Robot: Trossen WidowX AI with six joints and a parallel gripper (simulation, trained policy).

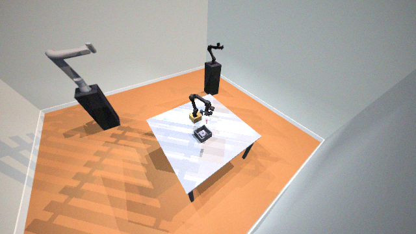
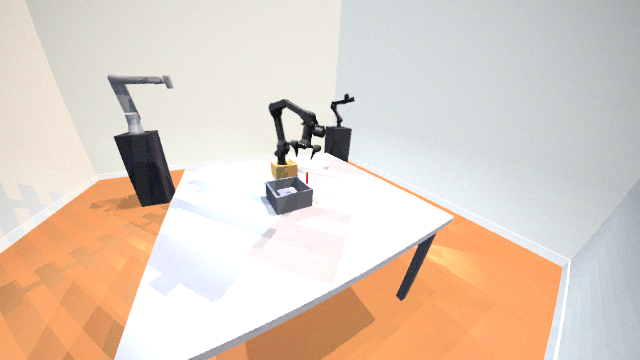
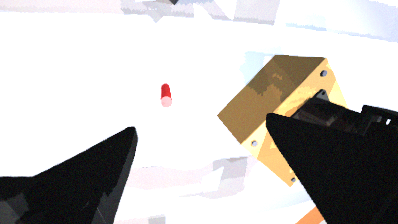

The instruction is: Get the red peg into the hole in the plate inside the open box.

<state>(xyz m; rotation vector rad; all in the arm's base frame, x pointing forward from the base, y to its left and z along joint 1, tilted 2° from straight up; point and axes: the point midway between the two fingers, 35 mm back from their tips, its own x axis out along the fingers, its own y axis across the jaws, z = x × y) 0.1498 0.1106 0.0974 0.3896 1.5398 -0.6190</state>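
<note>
My gripper tip is 130 mm above the red peg, 20 mm to the right of it and 10 mm short of it. The rest, counted from my gripper tip: grey box 190 mm ahead, 150 mm to the right, 140 mm below.
</note>
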